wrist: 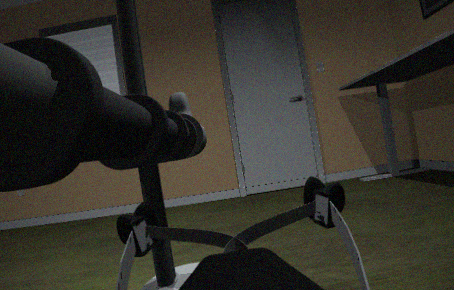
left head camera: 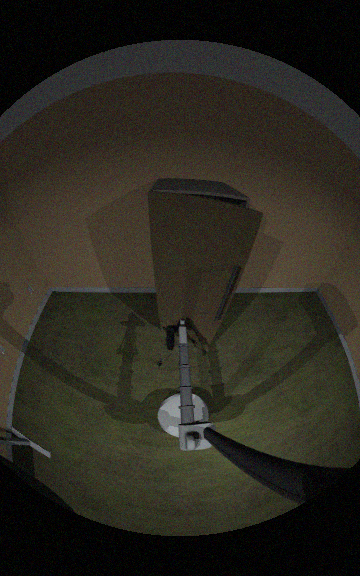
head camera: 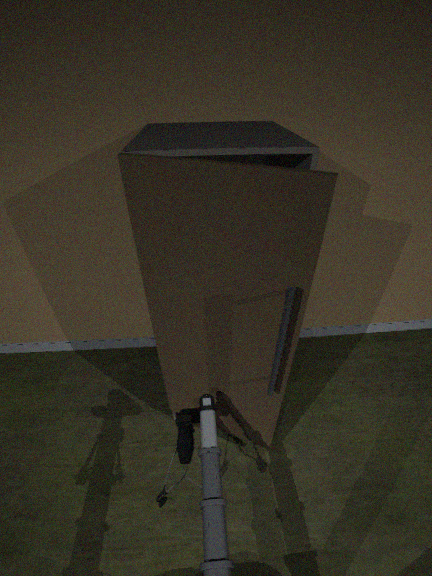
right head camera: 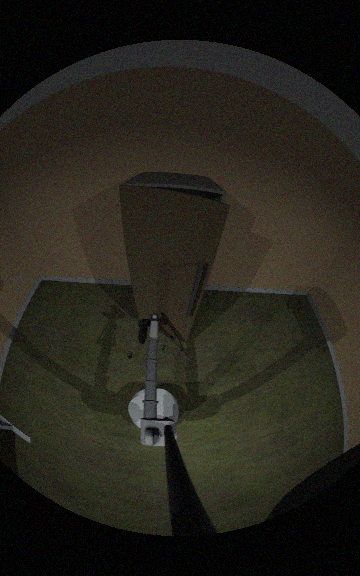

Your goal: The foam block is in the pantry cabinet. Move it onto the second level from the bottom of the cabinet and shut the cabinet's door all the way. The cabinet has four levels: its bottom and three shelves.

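Frame: origin at the robot's base, x left, y ahead, z down, level; metres.
Seen in the pictures: gripper, fingertip midpoint: [wrist: 230, 207] [left head camera: 170, 366] [head camera: 185, 505] [right head camera: 139, 359].
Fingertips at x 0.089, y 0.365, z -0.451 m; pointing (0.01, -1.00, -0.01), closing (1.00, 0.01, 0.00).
Observation:
A point is followed by its place in that frame.
The grey pantry cabinet [head camera: 220, 137] @(x -0.089, y 1.067, z -1.372 m) [left head camera: 200, 185] @(x -0.100, y 1.090, z -1.372 m) [right head camera: 172, 179] @(x -0.070, y 1.051, z -1.372 m) stands against the wall. Its brown door [head camera: 225, 225] @(x -0.072, y 0.747, z -1.222 m) [left head camera: 200, 240] @(x -0.067, y 0.750, z -1.159 m) [right head camera: 172, 230] @(x -0.090, y 0.738, z -1.187 m) is ajar, hinged at the left, with a narrow dark gap at the top right. The long handle [head camera: 286, 340] @(x -0.252, y 0.654, z -0.881 m) [left head camera: 228, 292] @(x -0.253, y 0.653, z -0.889 m) [right head camera: 197, 289] @(x -0.251, y 0.655, z -0.883 m) is near the door's right edge. The foam block does not show; the door hides the shelves. My gripper [wrist: 230, 207] @(x 0.089, y 0.365, z -0.451 m) is open, its fingertips wide apart with no object between them. In the head view it hangs low in front of the door's lower left, partly hidden by the arm.
The telescoping arm [head camera: 212, 475] @(x -0.004, y 0.413, z -0.555 m) [left head camera: 185, 375] @(x -0.005, y 0.277, z -0.558 m) [right head camera: 151, 370] @(x -0.005, y 0.275, z -0.558 m) reaches toward the door's lower part, its end close to or touching it. The wrist view faces back past the mast [wrist: 132, 50] @(x -0.089, y -0.058, z -0.769 m) to a grey room door [wrist: 270, 100] @(x 0.665, y -2.268, z -0.910 m) and a table [wrist: 400, 65] @(x 1.466, y -1.309, z -0.898 m).

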